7 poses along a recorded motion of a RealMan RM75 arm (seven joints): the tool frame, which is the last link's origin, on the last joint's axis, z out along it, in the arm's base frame.
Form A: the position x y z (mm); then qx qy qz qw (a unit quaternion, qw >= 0).
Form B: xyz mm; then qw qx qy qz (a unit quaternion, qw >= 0). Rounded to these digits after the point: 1 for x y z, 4 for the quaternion.
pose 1, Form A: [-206.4, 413.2, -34.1, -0.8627, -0.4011, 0.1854, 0.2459]
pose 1, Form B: [-206.4, 413.2, -34.1, 0.2459, -0.8627, -0.4011, 0.1854]
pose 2, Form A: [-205.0, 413.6, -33.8, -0.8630, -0.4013, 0.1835, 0.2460]
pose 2, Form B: [-205.0, 413.6, -33.8, 0.2460, -0.8630, -0.4013, 0.1835]
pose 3, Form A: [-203.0, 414.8, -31.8, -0.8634, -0.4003, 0.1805, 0.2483]
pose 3, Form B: [-203.0, 414.8, -31.8, 0.2483, -0.8634, -0.4003, 0.1805]
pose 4, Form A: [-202.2, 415.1, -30.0, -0.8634, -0.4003, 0.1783, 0.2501]
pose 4, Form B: [-202.2, 415.1, -30.0, 0.2501, -0.8634, -0.4003, 0.1783]
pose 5, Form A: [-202.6, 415.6, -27.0, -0.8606, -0.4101, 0.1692, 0.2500]
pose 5, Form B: [-202.6, 415.6, -27.0, 0.2500, -0.8606, -0.4101, 0.1692]
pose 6, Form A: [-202.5, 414.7, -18.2, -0.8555, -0.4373, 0.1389, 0.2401]
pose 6, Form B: [-202.5, 414.7, -18.2, 0.2401, -0.8555, -0.4373, 0.1389]
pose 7, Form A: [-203.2, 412.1, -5.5, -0.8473, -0.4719, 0.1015, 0.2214]
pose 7, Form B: [-203.2, 412.1, -5.5, 0.2214, -0.8473, -0.4719, 0.1015]
